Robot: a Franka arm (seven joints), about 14 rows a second.
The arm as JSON. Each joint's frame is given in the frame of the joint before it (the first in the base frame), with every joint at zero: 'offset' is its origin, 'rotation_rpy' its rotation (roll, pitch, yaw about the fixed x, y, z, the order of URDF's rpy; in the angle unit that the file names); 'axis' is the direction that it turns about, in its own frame. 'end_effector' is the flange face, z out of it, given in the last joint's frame.
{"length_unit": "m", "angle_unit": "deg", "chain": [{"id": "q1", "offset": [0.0, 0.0, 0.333], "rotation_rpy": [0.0, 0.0, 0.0], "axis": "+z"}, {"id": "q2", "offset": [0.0, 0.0, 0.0], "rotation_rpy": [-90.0, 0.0, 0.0], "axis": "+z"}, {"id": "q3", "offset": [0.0, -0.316, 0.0], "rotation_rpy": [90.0, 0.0, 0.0], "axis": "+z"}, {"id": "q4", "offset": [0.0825, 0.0, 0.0], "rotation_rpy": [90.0, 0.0, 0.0], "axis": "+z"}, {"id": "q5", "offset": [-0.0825, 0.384, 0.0], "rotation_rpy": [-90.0, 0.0, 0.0], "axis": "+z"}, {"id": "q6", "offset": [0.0, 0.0, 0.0], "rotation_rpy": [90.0, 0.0, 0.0], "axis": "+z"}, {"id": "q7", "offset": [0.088, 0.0, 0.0], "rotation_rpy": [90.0, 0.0, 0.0], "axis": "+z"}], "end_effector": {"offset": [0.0, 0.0, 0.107], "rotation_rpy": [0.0, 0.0, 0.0]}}
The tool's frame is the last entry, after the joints.
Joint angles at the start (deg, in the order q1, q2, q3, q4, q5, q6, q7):
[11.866, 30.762, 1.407, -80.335, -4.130, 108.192, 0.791]
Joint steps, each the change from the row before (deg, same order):
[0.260, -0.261, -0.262, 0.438, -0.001, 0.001, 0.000]
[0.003, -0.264, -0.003, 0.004, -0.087, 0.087, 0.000]
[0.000, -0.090, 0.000, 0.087, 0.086, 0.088, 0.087]
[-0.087, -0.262, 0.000, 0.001, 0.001, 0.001, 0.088]
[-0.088, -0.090, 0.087, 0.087, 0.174, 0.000, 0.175]
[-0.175, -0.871, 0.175, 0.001, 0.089, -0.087, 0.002]
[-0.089, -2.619, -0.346, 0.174, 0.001, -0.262, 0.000]
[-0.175, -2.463, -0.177, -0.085, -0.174, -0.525, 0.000]
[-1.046, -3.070, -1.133, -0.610, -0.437, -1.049, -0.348]
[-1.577, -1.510, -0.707, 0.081, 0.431, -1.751, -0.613]
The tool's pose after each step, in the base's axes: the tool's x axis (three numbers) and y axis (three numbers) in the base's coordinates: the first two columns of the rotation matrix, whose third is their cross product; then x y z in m. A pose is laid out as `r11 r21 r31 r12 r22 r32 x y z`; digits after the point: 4 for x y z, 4 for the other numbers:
0.9711 0.2356 -0.0381 0.2375 -0.9697 0.0579 0.6870 0.1539 0.3968
0.9712 0.2362 -0.0319 0.2377 -0.9695 0.0595 0.6869 0.1538 0.4002
0.9718 0.2343 -0.0272 0.2356 -0.9701 0.0582 0.6872 0.1540 0.4021
0.9726 0.2314 -0.0225 0.2323 -0.9709 0.0583 0.6871 0.1528 0.4054
0.9736 0.2273 -0.0193 0.2280 -0.9721 0.0548 0.6872 0.1529 0.4072
0.9740 0.2264 -0.0055 0.2263 -0.9726 0.0522 0.6860 0.1523 0.4177
0.9749 0.2193 0.0386 0.2170 -0.9746 0.0560 0.6824 0.1469 0.4508
0.9743 0.2137 0.0709 0.2096 -0.9759 0.0609 0.6766 0.1414 0.4791
0.9781 0.1851 0.0949 0.1782 -0.9810 0.0769 0.6699 0.1151 0.5089
0.9839 0.1534 0.0915 0.1469 -0.9863 0.0748 0.6661 0.0887 0.5244

